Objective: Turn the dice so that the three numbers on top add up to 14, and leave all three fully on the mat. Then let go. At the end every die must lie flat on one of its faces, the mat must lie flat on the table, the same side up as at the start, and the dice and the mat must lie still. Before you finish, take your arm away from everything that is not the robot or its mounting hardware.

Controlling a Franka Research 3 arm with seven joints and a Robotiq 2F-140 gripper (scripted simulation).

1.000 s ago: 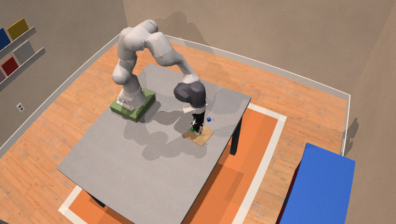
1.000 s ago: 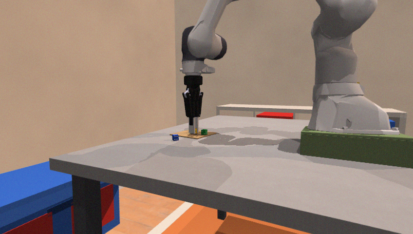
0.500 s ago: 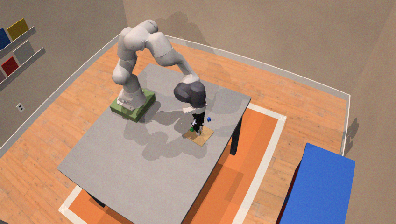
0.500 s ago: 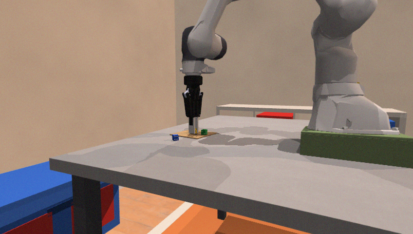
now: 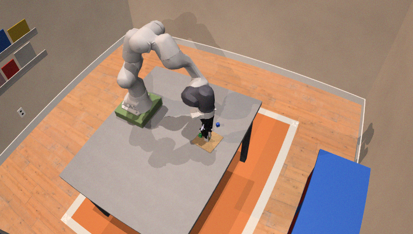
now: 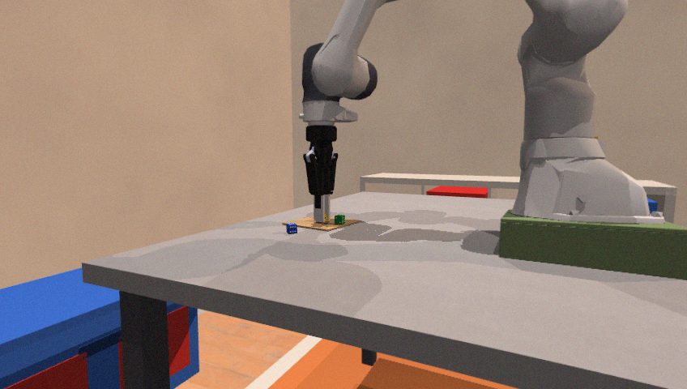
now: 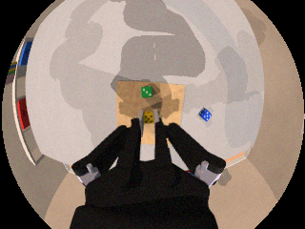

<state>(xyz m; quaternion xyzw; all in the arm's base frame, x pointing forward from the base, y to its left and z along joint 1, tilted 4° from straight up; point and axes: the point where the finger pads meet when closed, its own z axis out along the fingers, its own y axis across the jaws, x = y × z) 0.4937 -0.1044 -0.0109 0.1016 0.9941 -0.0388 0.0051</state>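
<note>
Right now my hand is 20 mm above the yellow die. Round my hand: tan mat (40 mm below); blue die (30 mm ahead, 120 mm to the left, 30 mm below); green die (50 mm behind, 10 mm to the left, 30 mm below).
</note>
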